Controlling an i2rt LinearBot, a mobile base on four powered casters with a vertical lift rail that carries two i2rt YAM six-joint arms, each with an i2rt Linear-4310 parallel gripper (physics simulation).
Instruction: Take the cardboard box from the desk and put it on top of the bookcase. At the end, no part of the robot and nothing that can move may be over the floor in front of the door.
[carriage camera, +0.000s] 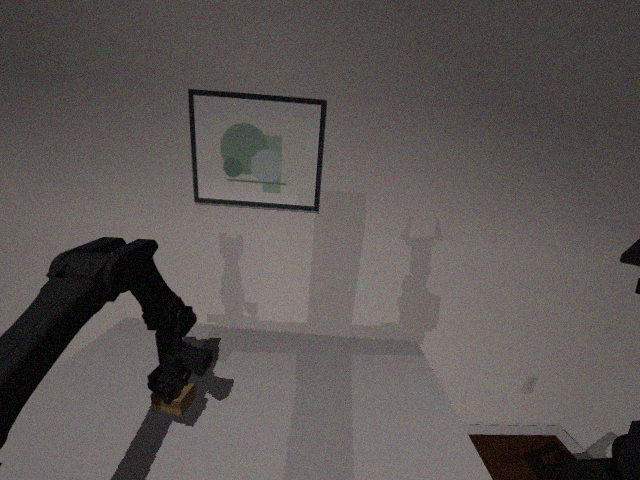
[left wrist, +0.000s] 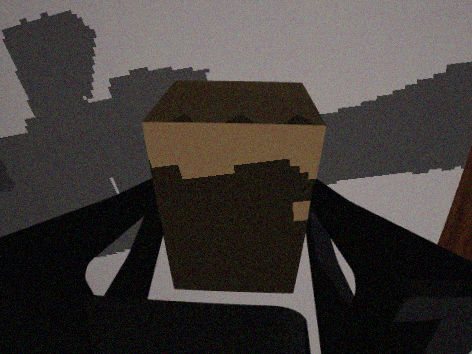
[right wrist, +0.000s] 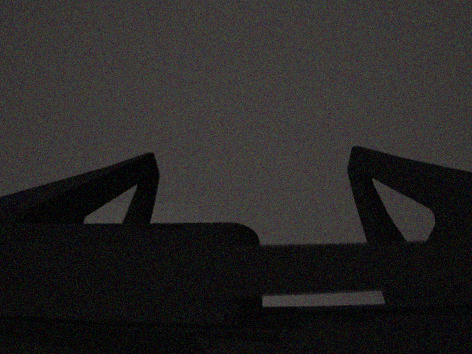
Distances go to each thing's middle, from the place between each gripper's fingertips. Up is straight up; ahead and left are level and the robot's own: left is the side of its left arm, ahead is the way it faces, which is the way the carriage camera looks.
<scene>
I see the brown cardboard box (left wrist: 233, 163) 1 cm to the left of my left hand and 1 cm below it.
The brown cardboard box is 670 mm to the left of my right hand, 660 mm below it and 380 mm ahead of it.
</scene>
